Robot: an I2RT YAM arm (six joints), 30 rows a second.
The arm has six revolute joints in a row. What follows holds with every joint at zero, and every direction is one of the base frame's.
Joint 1 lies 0.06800 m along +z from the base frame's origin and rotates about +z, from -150.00 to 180.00 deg.
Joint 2 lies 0.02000 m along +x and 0.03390 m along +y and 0.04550 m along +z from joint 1 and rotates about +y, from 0.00 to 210.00 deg.
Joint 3 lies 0.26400 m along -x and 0.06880 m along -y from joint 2 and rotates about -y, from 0.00 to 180.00 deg.
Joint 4 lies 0.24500 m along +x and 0.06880 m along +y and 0.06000 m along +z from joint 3 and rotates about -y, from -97.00 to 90.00 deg.
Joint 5 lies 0.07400 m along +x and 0.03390 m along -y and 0.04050 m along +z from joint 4 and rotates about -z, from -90.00 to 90.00 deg.
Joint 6 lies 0.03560 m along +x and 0.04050 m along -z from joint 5 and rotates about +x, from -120.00 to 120.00 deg.
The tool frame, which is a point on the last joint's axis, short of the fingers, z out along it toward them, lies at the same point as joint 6; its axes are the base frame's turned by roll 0.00, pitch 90.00 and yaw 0.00 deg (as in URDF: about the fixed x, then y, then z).
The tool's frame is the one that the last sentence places.
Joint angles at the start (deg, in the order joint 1, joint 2, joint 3, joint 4, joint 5, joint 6):
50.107 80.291 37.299 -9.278 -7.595 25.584
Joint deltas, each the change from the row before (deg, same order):
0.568 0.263 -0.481 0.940 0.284 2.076
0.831 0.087 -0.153 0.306 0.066 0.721
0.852 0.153 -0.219 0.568 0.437 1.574
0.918 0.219 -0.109 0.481 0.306 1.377
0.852 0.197 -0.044 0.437 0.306 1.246
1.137 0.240 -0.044 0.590 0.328 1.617
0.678 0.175 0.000 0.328 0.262 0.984
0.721 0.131 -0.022 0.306 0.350 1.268
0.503 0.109 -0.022 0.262 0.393 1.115
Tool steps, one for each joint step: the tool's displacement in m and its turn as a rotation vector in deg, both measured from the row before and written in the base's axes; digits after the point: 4 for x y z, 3 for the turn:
-0.0020 0.0014 -0.0024 0.605 0.847 -1.232
-0.0030 0.0023 -0.0008 0.224 0.318 0.227
-0.0028 0.0023 -0.0011 0.385 0.486 -0.647
-0.0029 0.0028 -0.0009 0.361 0.487 -0.345
-0.0027 0.0027 -0.0006 0.361 0.393 -0.308
-0.0036 0.0036 -0.0006 0.544 0.533 -0.323
-0.0021 0.0022 -0.0004 0.277 0.308 -0.248
-0.0024 0.0021 -0.0003 0.318 0.418 -0.480
-0.0015 0.0015 -0.0003 0.244 0.315 -0.606

